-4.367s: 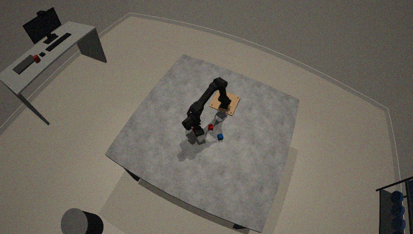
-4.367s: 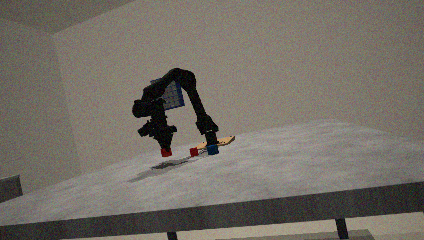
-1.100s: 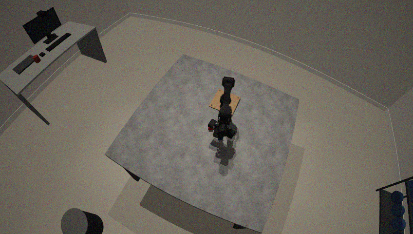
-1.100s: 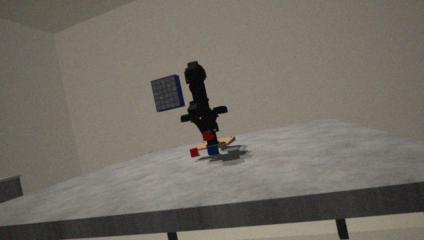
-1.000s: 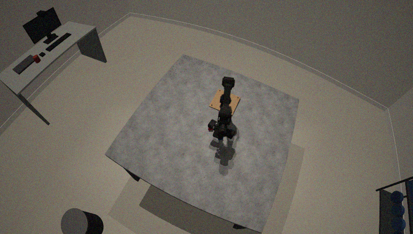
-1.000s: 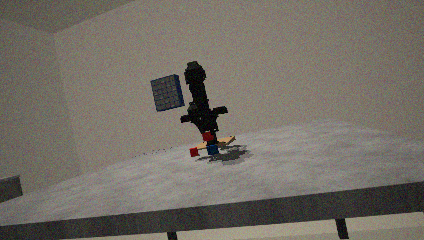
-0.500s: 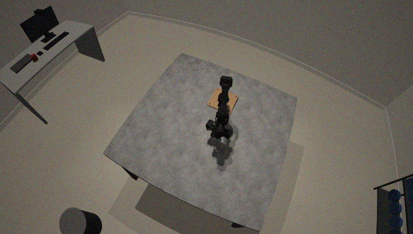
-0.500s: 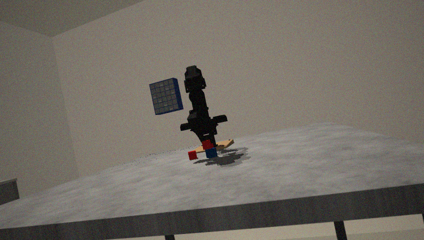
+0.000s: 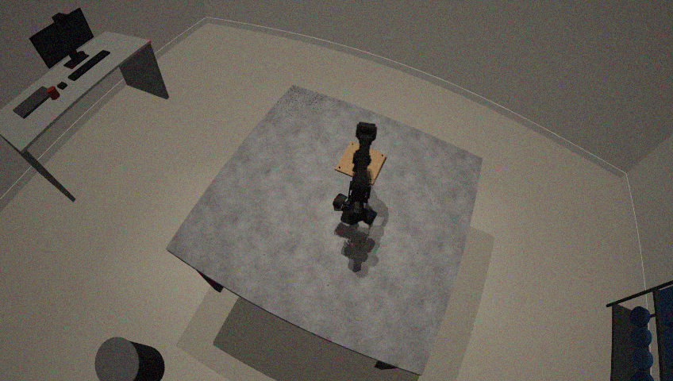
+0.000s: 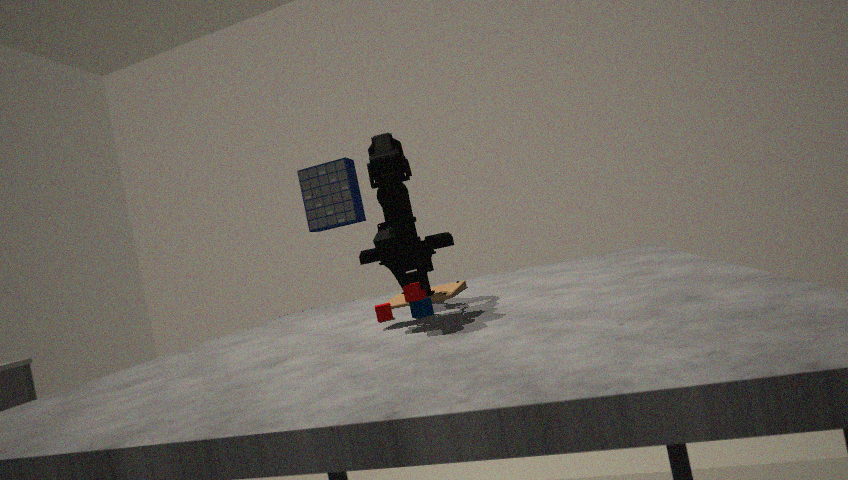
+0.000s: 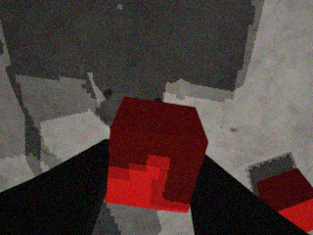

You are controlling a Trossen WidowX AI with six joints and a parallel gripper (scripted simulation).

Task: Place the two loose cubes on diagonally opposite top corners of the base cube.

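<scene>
My gripper tip is 4 cm above the blue base cube and 2 cm past it.
</scene>
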